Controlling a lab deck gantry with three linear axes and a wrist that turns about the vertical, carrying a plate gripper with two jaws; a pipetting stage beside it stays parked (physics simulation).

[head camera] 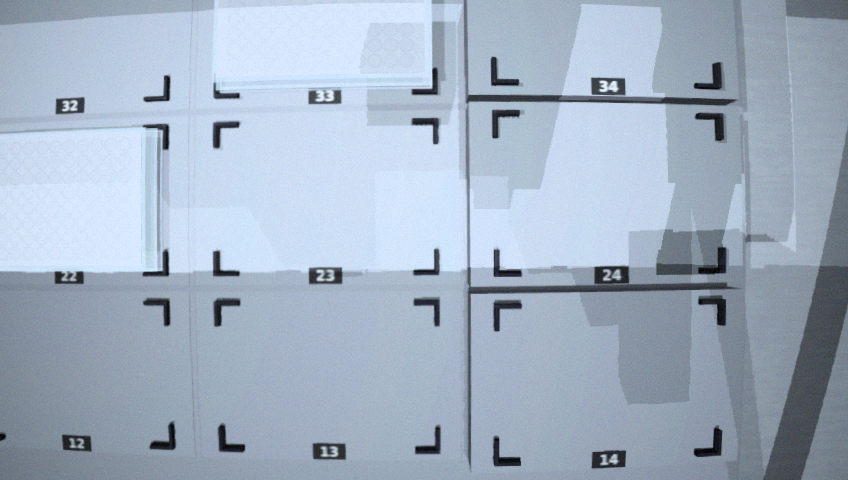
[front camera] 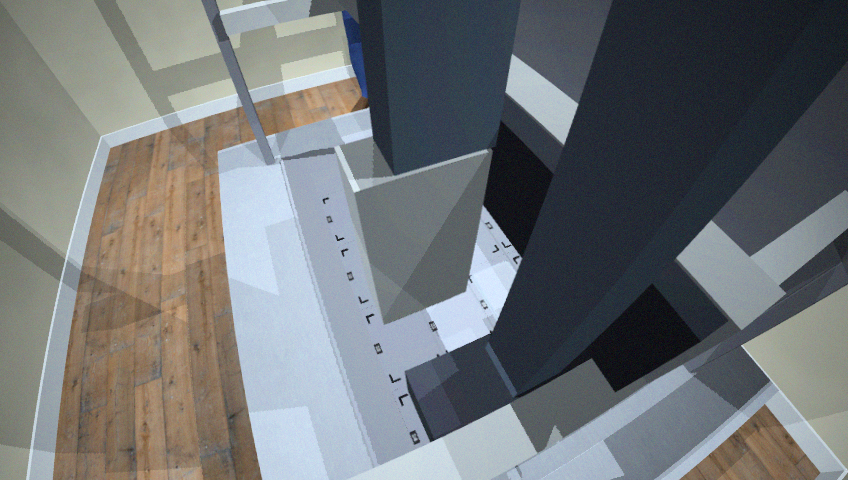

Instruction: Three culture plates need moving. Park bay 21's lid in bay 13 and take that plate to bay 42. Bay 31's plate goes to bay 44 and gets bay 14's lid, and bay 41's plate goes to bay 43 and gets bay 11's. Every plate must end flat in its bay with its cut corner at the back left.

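Frame: origin at the robot's base, x right, y ahead, z up, level; metres.
Where they show: robot's base at its link origin: (front camera: 324, 200).
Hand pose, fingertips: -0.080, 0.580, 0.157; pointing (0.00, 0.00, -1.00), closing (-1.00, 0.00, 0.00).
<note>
Each offset is from my fingertips to the top centre of the thing, as dx, dy, dz. "spot": to the spot under its first point.
The gripper's dark housing (front camera: 458, 386) hangs at the lower middle of the front view under a thick dark column. Its jaws are hidden there and do not show in the head view, so I cannot tell whether they are open or shut. In the head view, bay 13 @[spot: +0.035, -0.188, -0.157] (head camera: 327, 374) shows its corner marks and a bare surface, with no lid or plate. Bay 14 @[spot: +0.028, -0.061, -0.143] (head camera: 547, 368) also shows a bare surface, crossed by shadow. Bays 11, 21, 31, 41, 42, 43 and 44 do not show in the head view.
A clear plate @[-0.070, -0.352, -0.143] (head camera: 65, 202) lies in bay 22, partly cut off at the left. Another clear plate @[-0.177, -0.188, -0.143] (head camera: 321, 44) lies in bay 33, cut off at the top. A large grey box (front camera: 422, 237) and a second dark column (front camera: 443, 77) block much of the deck in the front view.
</note>
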